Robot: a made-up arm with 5 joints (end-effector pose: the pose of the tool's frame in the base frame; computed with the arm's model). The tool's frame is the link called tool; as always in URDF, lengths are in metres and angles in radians.
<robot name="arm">
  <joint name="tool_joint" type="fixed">
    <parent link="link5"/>
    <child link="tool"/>
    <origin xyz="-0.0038 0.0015 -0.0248" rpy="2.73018 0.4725 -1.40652"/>
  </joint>
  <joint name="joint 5" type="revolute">
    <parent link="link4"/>
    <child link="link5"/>
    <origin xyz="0.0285 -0.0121 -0.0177" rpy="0 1.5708 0"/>
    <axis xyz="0 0 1"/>
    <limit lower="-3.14" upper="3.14"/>
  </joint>
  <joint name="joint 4" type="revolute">
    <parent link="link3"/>
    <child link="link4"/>
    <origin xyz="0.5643 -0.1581 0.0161"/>
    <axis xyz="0 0 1"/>
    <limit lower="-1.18" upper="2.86"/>
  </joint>
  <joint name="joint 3" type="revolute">
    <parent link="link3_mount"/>
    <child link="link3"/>
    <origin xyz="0.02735 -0.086 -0.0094" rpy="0 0 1.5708"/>
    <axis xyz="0 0 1"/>
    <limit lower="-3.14" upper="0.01"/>
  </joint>
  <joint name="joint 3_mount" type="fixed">
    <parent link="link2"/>
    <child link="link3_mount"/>
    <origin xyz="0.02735 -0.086 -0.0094"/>
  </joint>
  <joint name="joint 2" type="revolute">
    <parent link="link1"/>
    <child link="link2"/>
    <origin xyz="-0.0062 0.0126 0.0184" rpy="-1.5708 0 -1.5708"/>
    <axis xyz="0 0 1"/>
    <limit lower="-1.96" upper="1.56"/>
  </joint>
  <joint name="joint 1" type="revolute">
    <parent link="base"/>
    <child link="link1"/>
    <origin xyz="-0.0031 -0.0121 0.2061" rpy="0 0 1.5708"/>
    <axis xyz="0 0 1"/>
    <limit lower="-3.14" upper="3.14"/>
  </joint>
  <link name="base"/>
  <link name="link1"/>
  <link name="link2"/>
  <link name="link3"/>
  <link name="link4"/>
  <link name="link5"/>
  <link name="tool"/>
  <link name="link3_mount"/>
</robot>
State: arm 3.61 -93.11 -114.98 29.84 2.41
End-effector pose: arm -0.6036 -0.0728 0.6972 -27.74 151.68 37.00
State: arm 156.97 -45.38 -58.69 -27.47 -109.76
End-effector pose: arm -0.3681 0.1749 0.6840 -86.20 112.32 -8.82
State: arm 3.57 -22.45 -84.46 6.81 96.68
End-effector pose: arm 0.4646 -0.0085 0.7362 61.83 -55.97 -106.30
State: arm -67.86 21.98 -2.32 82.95 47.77
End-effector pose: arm -0.0037 -0.0716 -0.2338 -21.68 111.99 -57.48
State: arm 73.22 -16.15 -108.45 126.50 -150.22
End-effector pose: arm 0.1354 0.3412 0.8514 -45.02 17.25 -145.91
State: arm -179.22 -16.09 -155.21 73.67 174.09
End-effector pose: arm 0.0733 0.0192 1.0010 -24.28 69.84 13.49
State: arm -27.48 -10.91 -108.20 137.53 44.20
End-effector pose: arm 0.3736 -0.2338 0.8086 -42.93 12.99 -77.16
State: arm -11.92 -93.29 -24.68 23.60 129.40
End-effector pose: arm 0.2252 -0.0888 0.6898 73.45 -30.56 -137.01
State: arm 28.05 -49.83 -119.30 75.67 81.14
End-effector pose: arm -0.1282 -0.1066 0.9771 55.69 -51.90 -78.18
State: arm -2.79 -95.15 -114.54 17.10 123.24
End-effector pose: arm -0.6259 -0.0092 0.6756 158.76 -64.38 -33.44
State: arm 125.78 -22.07 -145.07 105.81 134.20
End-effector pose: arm 0.0456 -0.0315 1.0019 14.95 22.15 -20.85
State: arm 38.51 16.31 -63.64 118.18 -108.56
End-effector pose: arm 0.4922 0.3447 0.0983 51.54 37.85 103.23
